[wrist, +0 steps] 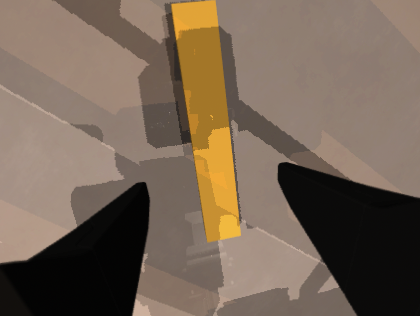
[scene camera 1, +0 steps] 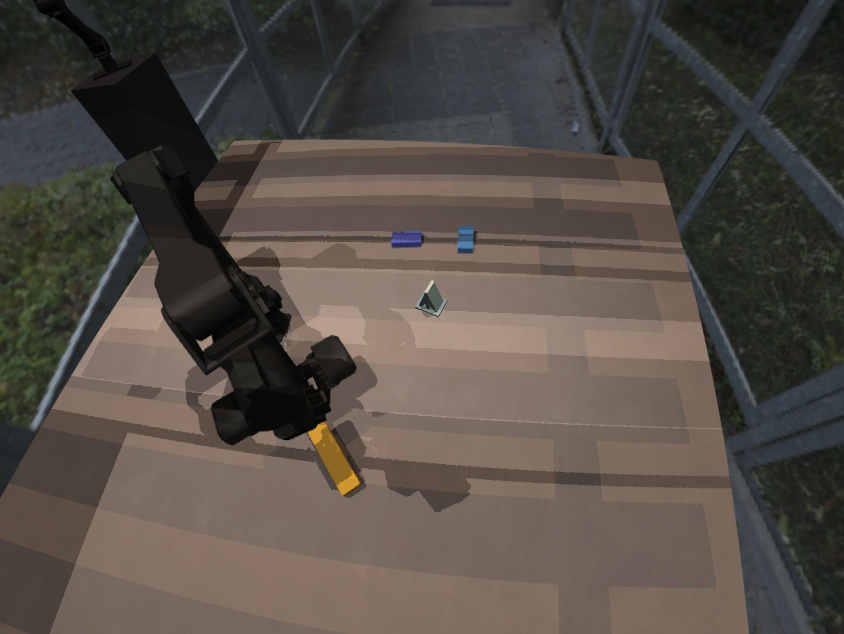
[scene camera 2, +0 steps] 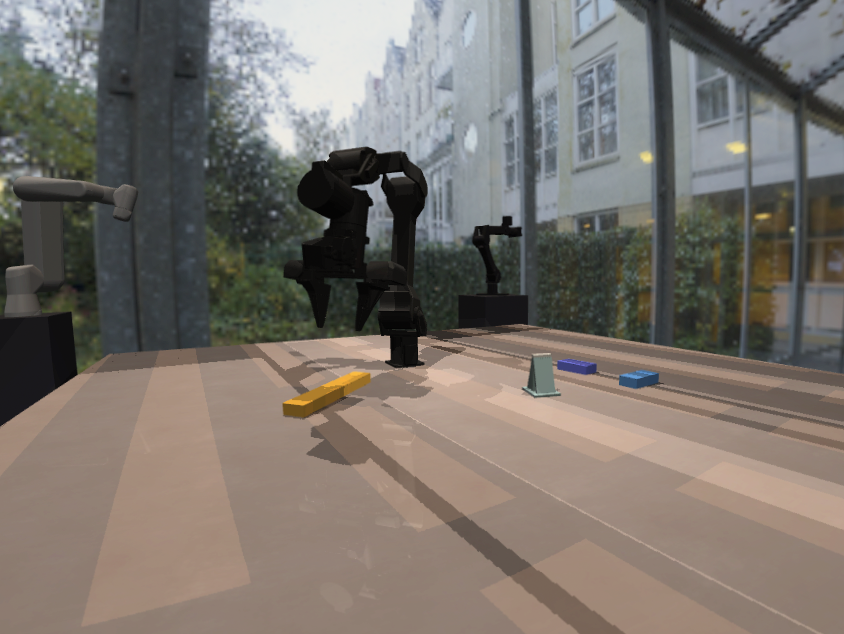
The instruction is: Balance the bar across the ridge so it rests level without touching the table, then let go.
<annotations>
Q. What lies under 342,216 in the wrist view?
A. My gripper.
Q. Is my gripper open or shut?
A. Open.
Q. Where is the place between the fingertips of my gripper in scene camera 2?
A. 338,329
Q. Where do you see a yellow bar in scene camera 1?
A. At 347,481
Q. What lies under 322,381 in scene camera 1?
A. My gripper.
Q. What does my gripper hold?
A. Nothing.
</annotations>
